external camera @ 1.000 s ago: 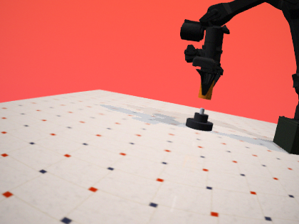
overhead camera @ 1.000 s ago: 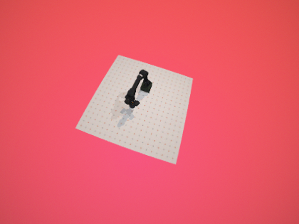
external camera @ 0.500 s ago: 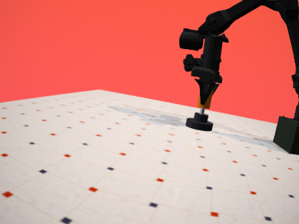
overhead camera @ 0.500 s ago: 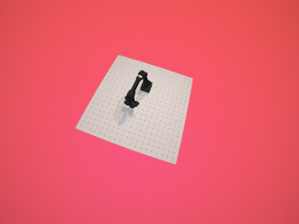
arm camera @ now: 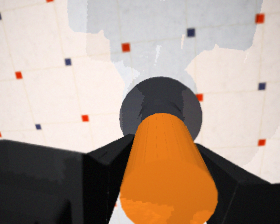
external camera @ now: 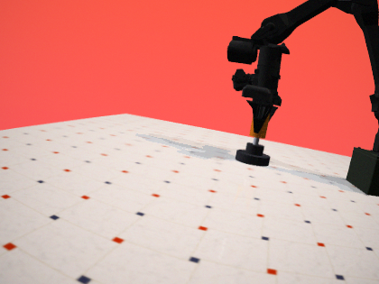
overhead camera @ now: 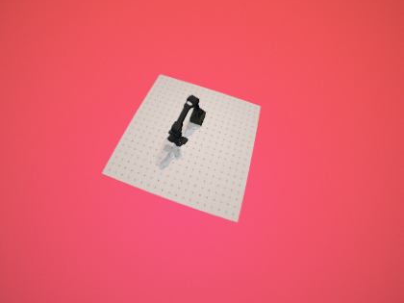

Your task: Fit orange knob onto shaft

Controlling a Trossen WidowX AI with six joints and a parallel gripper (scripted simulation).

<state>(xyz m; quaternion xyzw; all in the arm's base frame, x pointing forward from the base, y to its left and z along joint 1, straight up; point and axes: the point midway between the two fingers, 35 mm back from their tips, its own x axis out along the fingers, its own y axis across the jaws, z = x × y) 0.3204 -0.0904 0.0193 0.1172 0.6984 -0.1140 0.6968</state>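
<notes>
Now: the black round pedestal 40 mm below my gripper tip. The rest, counted from my gripper tip: orange knob 30 mm above.
</notes>
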